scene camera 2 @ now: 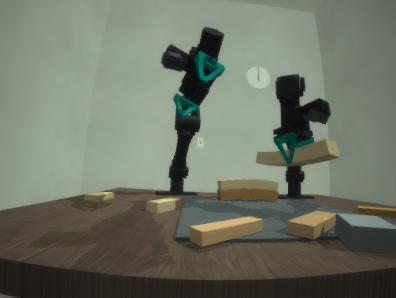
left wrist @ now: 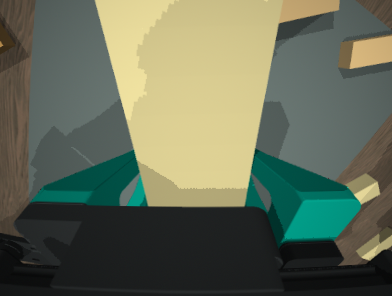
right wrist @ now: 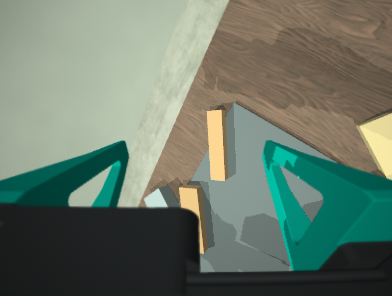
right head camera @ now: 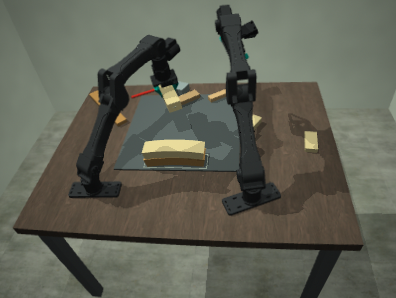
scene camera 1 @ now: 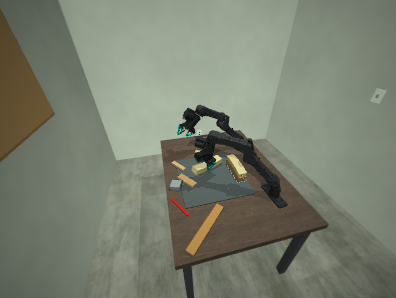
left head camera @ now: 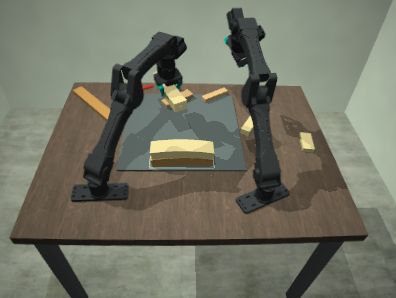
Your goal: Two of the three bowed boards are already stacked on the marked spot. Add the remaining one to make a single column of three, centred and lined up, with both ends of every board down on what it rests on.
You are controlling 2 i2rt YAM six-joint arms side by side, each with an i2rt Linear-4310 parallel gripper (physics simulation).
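Pixels of known places: left gripper, fingertip midpoint: (scene camera 2: 296, 164) (left wrist: 195, 147) (scene camera 1: 205, 168); right gripper, fingertip midpoint: (scene camera 2: 191, 99) (right wrist: 195, 148) (scene camera 1: 181, 135) (left head camera: 237, 56); left arm's base, origin of the base link: (scene camera 2: 294, 197) (left wrist: 10, 244) (right head camera: 95, 190) (scene camera 1: 273, 195) (left head camera: 100, 193); right arm's base, origin of the base link: (scene camera 2: 176, 194) (right head camera: 251, 199) (left head camera: 262, 197).
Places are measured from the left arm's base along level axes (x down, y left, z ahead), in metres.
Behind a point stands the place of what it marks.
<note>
A pale board (left head camera: 182, 147) {y -0.303, x -0.093, z 0.125 m} (right head camera: 174, 148) {y -0.310, x -0.093, z 0.120 m} (scene camera 2: 247, 184) {y -0.314, x -0.071, z 0.169 m} lies on an orange-brown board (left head camera: 182, 162) {y -0.302, x -0.032, z 0.106 m} (scene camera 2: 247, 195) {y -0.313, x -0.029, z 0.170 m} inside the white outline (left head camera: 215, 166) {y -0.431, x -0.006, z 0.102 m} on the grey mat (left head camera: 135, 160) {y -0.120, x -0.006, z 0.149 m} (scene camera 1: 200, 200) {y -0.107, x -0.006, z 0.492 m}. Both arch upward in the middle. My left gripper (left head camera: 170, 90) {y -0.261, x -0.140, z 0.404 m} (scene camera 2: 300, 152) (left wrist: 195, 147) {y -0.261, x -0.140, z 0.404 m} is shut on the third, pale bowed board (left head camera: 176, 104) {y -0.287, x -0.177, z 0.278 m} (scene camera 1: 199, 169) {y -0.210, x -0.186, z 0.465 m} (scene camera 2: 325, 150) {y -0.249, x -0.169, z 0.503 m} (left wrist: 195, 100) {y -0.243, x -0.184, z 0.444 m}. It holds it above the mat's far part, turned away from the stack's line; its ends curve upward in scene camera 2. My right gripper (scene camera 1: 185, 132) {y -0.560, x -0.259, z 0.501 m} (scene camera 2: 198, 95) {y -0.560, x -0.259, z 0.501 m} (right wrist: 195, 148) {y -0.560, x -0.259, z 0.501 m} is open and empty, high up.
Two orange blocks (scene camera 2: 226, 231) {y -0.500, x -0.020, z 0.587 m} (scene camera 2: 310, 225) {y -0.358, x -0.027, z 0.592 m} and a grey block (scene camera 1: 175, 185) {y -0.259, x -0.039, z 0.630 m} (scene camera 2: 367, 232) {y -0.304, x -0.029, z 0.651 m} lie at the far edge. A red stick (right head camera: 143, 93) {y -0.083, x -0.005, z 0.622 m} (scene camera 1: 180, 207) {y -0.093, x -0.006, z 0.631 m} and long orange plank (scene camera 1: 205, 230) {y 0.107, x -0.018, z 0.530 m} lie left in the head views. Two pale blocks (left head camera: 306, 142) {y -0.838, x -0.019, z 0.206 m} (left head camera: 247, 125) {y -0.600, x -0.026, z 0.317 m} lie right.
</note>
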